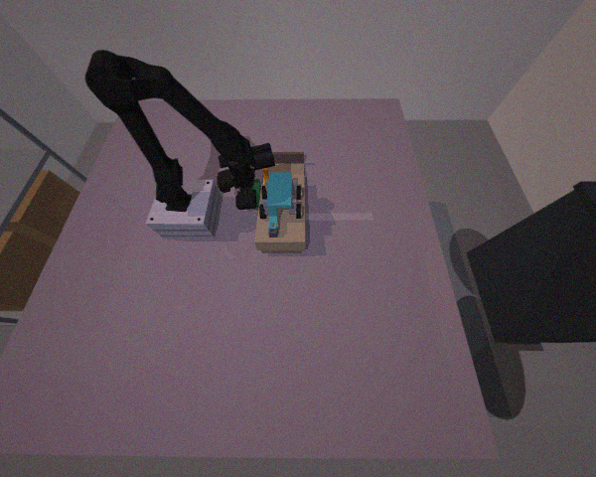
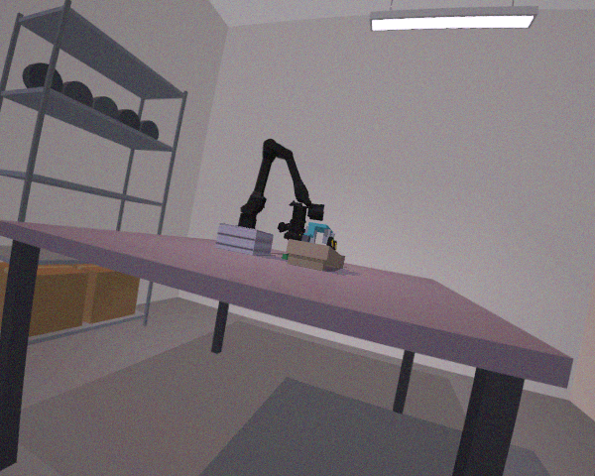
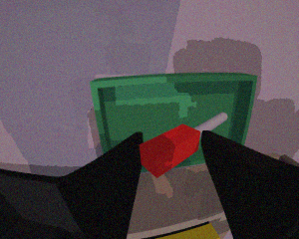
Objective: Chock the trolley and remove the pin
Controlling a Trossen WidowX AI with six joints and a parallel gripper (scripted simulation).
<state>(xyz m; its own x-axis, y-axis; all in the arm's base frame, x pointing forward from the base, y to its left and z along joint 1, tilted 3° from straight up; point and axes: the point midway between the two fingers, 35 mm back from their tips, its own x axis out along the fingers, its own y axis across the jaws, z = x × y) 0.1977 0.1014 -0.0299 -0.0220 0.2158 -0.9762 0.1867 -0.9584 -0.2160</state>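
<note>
My gripper tip is now 1 cm to the right of the red-headed stop pin. From my gripper tip the other things lie so: tan ramp 13 cm ahead, 7 cm to the right, 2 cm above; then yellow chock 6 cm ahead, 5 cm above, 1 cm to the left; then green tray 4 cm below, 1 cm to the left.
</note>
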